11 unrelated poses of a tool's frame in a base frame.
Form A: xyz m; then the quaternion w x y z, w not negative.
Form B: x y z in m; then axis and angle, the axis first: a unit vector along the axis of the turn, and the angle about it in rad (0 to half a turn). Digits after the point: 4 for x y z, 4 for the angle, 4 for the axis.
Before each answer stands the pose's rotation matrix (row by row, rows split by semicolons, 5 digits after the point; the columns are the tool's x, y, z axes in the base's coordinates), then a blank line. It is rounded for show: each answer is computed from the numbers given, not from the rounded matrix.
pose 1, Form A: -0.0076 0.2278 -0.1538 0.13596 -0.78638 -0.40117 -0.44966
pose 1, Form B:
0.27374 0.75321 0.59812; 0.50867 -0.64116 0.57461; 0.81629 0.14695 -0.55865

-0.0076 0.2278 -0.1538 -0.7937 -0.4049 -0.4539 2.8688
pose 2, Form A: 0.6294 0.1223 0.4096 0.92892 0.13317 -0.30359 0.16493
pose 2, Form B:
0.76126 -0.38727 -0.52010; 0.22556 0.91013 -0.34755; 0.60795 0.14727 0.78020

0.6294 0.1223 0.4096 0.3597 -0.8199 0.4454 0.7586
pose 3, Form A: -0.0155 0.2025 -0.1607 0.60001 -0.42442 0.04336 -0.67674
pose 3, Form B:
0.08029 0.77529 0.62648; -0.84891 -0.27622 0.45062; 0.52241 -0.56800 0.63598

-0.0155 0.2025 -0.1607 -0.5305 0.0542 -0.8459 1.8546
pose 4, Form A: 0.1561 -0.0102 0.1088 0.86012 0.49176 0.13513 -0.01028
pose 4, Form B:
0.96327 0.15059 0.22235; 0.11522 0.51613 -0.84872; -0.24257 0.84317 0.47982

0.1561 -0.0102 0.1088 0.9641 0.2649 -0.0202 1.0706
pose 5, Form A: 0.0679 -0.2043 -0.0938 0.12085 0.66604 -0.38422 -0.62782
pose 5, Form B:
-0.08357 -0.36007 -0.92918; -0.66356 -0.67554 0.32146; -0.74344 0.64343 -0.18247

0.0679 -0.2043 -0.0938 0.6710 -0.3871 -0.6325 2.8993
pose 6, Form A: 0.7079 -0.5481 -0.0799 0.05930 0.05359 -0.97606 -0.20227
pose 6, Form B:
-0.98722 -0.08063 -0.13744; -0.12860 0.91243 0.38850; 0.09408 0.40121 -0.91114

0.7079 -0.5481 -0.0799 0.0537 -0.9778 -0.2026 3.0229
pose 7, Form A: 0.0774 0.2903 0.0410 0.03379 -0.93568 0.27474 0.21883
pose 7, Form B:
0.75326 -0.52892 -0.39094; -0.49935 -0.84675 0.18347; -0.42807 0.05701 -0.90194

0.0774 0.2903 0.0410 -0.9362 0.2749 0.2190 3.0740
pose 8, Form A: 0.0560 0.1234 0.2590 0.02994 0.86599 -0.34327 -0.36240
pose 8, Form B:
0.50167 -0.57283 -0.64822; -0.61624 -0.76254 0.19695; -0.60711 0.30066 -0.73554

0.0560 0.1234 0.2590 0.8664 -0.3434 -0.3626 3.0817
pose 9, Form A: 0.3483 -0.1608 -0.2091 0.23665 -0.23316 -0.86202 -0.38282
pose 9, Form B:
-0.77927 0.58317 -0.22948; 0.22079 0.59817 0.77035; 0.58651 0.54964 -0.59489

0.3483 -0.1608 -0.2091 -0.2400 -0.8872 -0.3940 2.6638
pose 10, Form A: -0.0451 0.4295 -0.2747 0.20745 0.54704 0.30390 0.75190
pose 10, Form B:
-0.31542 0.02053 0.94873; 0.64446 -0.72922 0.23004; 0.69655 0.68397 0.21678

-0.0451 0.4295 -0.2747 0.5592 0.3107 0.7686 2.7237
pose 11, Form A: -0.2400 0.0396 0.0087 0.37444 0.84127 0.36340 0.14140
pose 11, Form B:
0.69589 0.50555 0.51006; 0.71733 -0.45547 -0.52724; -0.03423 0.73278 -0.67960

-0.2400 0.0396 0.0087 0.9073 0.3919 0.1525 2.3740
